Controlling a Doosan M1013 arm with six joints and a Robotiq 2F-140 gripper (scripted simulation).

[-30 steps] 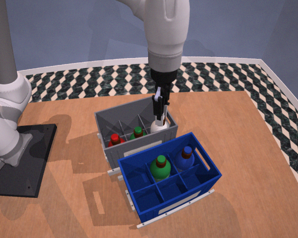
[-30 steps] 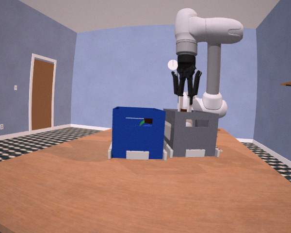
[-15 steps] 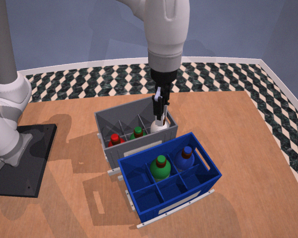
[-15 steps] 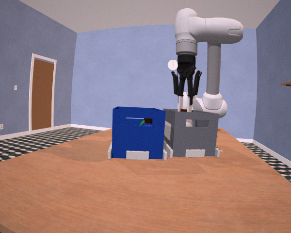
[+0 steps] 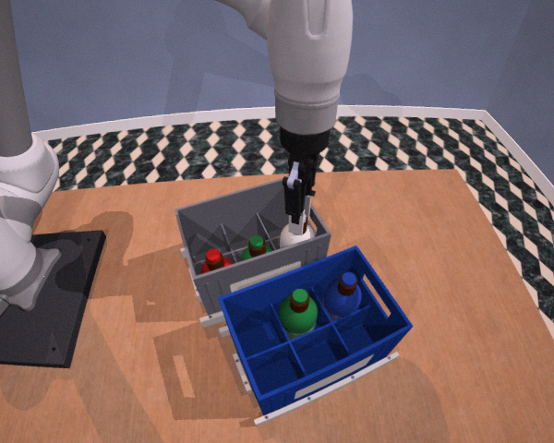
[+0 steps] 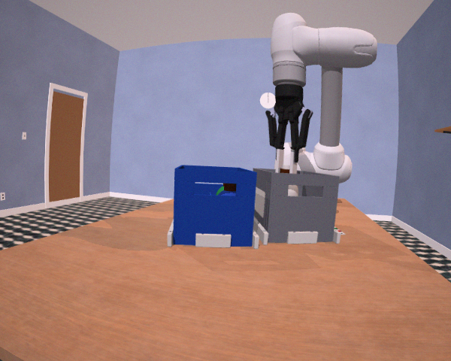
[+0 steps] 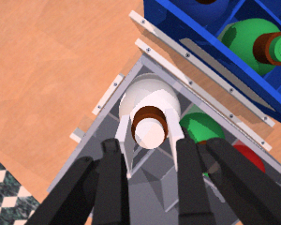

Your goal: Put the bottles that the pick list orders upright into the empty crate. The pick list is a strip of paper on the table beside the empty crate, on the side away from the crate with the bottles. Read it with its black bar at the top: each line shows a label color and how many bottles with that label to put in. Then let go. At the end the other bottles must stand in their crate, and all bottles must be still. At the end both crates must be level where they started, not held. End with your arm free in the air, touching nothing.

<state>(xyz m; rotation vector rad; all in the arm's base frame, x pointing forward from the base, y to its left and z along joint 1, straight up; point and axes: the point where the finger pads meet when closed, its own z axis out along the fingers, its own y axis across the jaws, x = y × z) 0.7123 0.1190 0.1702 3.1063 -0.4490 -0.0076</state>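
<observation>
The white bottle lies 80 mm below my hand. The rest, counted from my hand: green bottle (10 mm ahead, 150 mm to the right, 110 mm below); blue bottle (100 mm ahead, 110 mm to the right, 110 mm below); grey crate (100 mm behind, 120 mm below).
</observation>
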